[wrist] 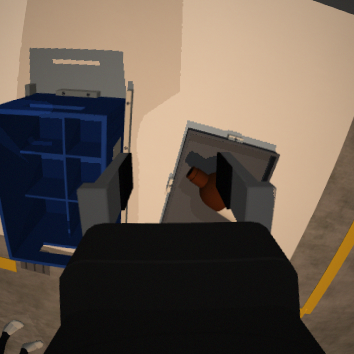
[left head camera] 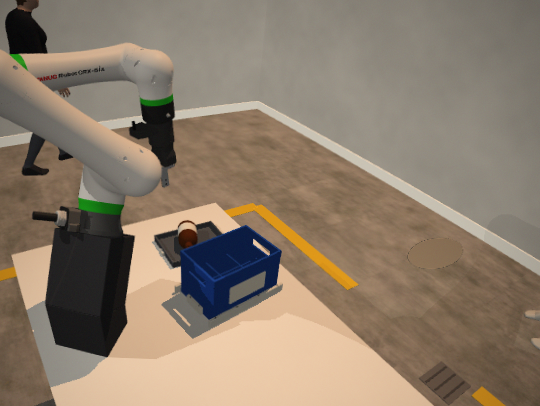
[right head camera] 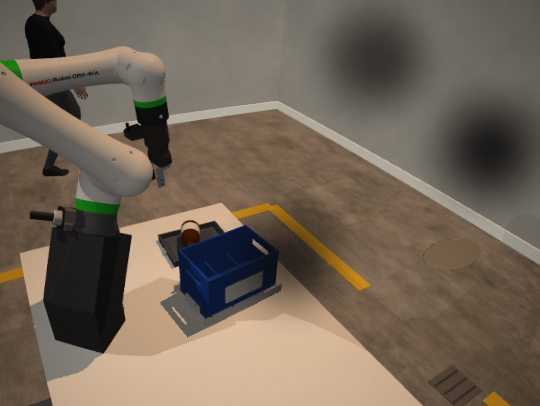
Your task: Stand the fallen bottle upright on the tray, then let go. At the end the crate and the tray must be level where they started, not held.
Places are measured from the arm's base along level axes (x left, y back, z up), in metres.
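Pixels of known places: gripper, between the fingertips: [wrist: 174, 169] [left head camera: 160, 182] [right head camera: 157, 182]; arm's base, origin of its link: [left head camera: 96, 232] [right head camera: 93, 231].
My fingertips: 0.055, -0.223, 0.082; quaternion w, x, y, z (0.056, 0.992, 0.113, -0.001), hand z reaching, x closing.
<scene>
Ahead of a thing's pixels: the offset from my fingertips to its top centre, as dx, dy, dz. "*": to the spot under its first point. Level surfaces: height alone.
A brown bottle @[+0.133, -0.160, -0.307] [left head camera: 188, 237] [right head camera: 190, 235] [wrist: 211, 193] with a white label lies on its side in the dark grey tray @[* +0.138, -0.076, -0.382] [left head camera: 167, 251] [right head camera: 169, 250] [wrist: 232, 140]. In the wrist view its neck points to the upper left, and its base is hidden behind the right finger and the gripper body. The blue crate @[-0.162, -0.172, -0.211] [left head camera: 248, 287] [right head camera: 243, 286] [wrist: 114, 112] stands level beside the tray, its inside split by dividers. My gripper [left head camera: 165, 184] [right head camera: 157, 183] [wrist: 174, 169] is open and empty, pointing down, high above the table and the tray.
The crate stands at a grey metal holder [left head camera: 196, 326] [right head camera: 191, 325] [wrist: 75, 75] on the pale table @[dz -0.386] [left head camera: 240, 365] [right head camera: 230, 365] [wrist: 220, 65]. The black robot pedestal [left head camera: 87, 295] [right head camera: 85, 292] stands at the table's left. A person [left head camera: 25, 32] [right head camera: 44, 37] stands behind the arm.
</scene>
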